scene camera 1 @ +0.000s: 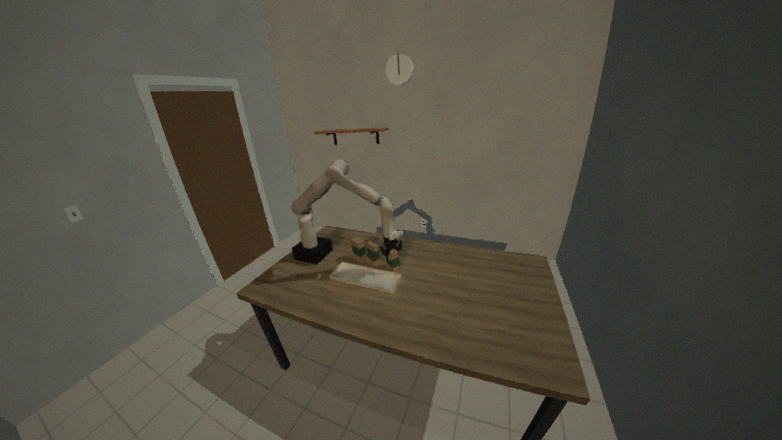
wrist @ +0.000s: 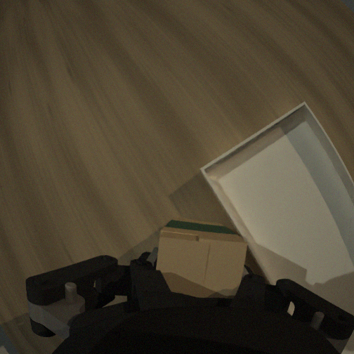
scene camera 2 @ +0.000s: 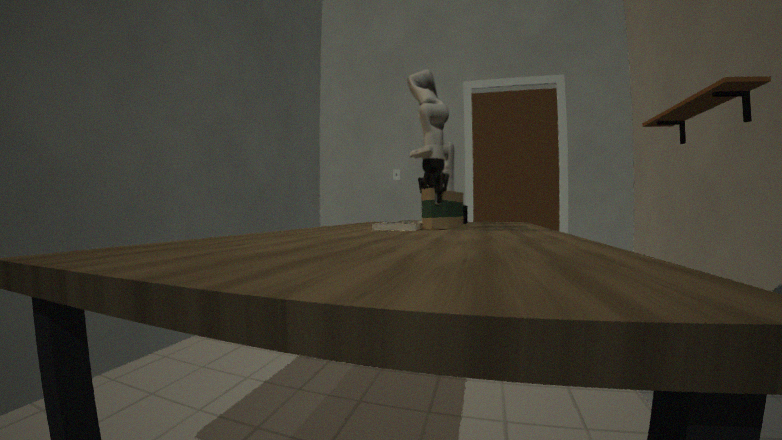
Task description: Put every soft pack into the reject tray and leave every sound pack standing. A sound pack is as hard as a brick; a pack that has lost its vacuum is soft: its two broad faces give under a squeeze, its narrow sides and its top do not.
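Places are measured from the arm's base along level axes (x back, y right, z up), in millimetres.
Pixels of known places: gripper, between the fingertips: [scene camera 1: 392, 258] [scene camera 2: 432, 205]; arm's base, origin of its link: [scene camera 1: 311, 244].
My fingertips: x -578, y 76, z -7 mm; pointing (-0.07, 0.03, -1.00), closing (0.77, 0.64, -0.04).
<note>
Ahead of a thing's pixels: the offset from my fingertips to its middle. Level surfaces: height alone.
Three tan packs with green bands stand in a row in scene camera 1: a left pack {dz +27, dx +251, dy -83 mm} [scene camera 1: 358, 247], a middle pack {dz +7, dx +141, dy -59 mm} [scene camera 1: 372, 251] and a right pack {dz -13, dx +6, dy -8 mm} [scene camera 1: 393, 258] [scene camera 2: 442, 210] [wrist: 202, 257]. My gripper [scene camera 1: 391, 252] [scene camera 2: 435, 191] [wrist: 194, 265] points down over the right pack and is shut on it, with a finger at each of two opposite sides. This pack stands upright on the table. Whether its faces give under the fingers cannot be told. The white reject tray {dz -72, dx +151, dy +96 mm} [scene camera 1: 360, 285] [scene camera 2: 396, 226] [wrist: 253, 136] lies close beside the right pack; its visible inside is empty.
The wooden table {dz -83 mm} [scene camera 1: 481, 306] [scene camera 2: 382, 273] [wrist: 100, 125] carries everything. The arm's black base [scene camera 1: 312, 250] stands at the left, beyond the left pack. A wall shelf [scene camera 1: 351, 130] [scene camera 2: 710, 98] hangs well above the table.
</note>
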